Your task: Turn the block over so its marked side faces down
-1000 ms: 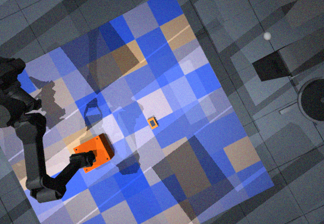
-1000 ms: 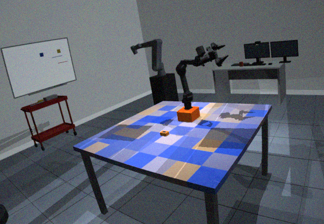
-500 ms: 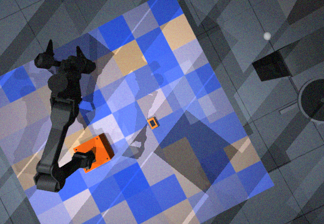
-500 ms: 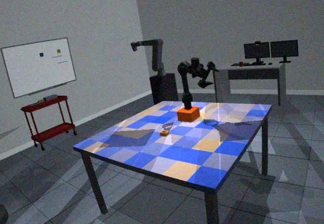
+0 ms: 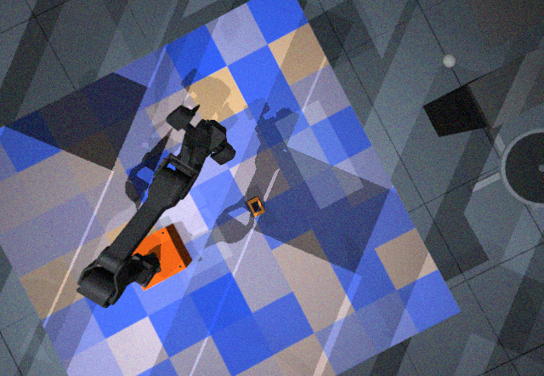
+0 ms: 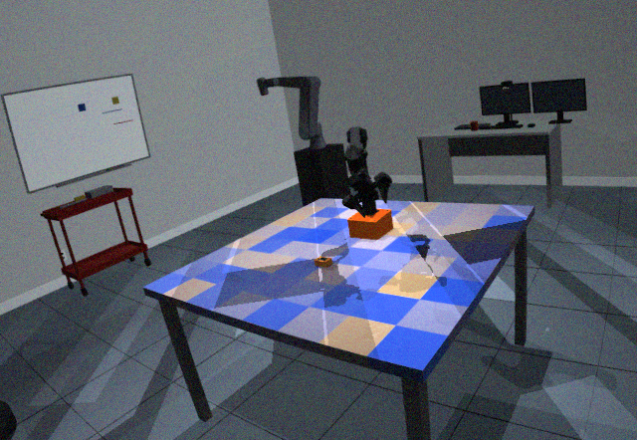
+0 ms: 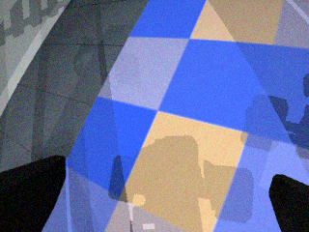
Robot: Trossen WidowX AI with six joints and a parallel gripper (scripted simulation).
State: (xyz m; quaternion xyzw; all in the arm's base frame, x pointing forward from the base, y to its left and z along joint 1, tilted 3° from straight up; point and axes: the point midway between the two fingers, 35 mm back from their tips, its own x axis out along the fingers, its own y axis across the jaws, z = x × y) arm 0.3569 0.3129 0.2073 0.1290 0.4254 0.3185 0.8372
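Now: the orange block 10 mm ahead of my gripper tip, 290 mm to the right of it and 230 mm below it.
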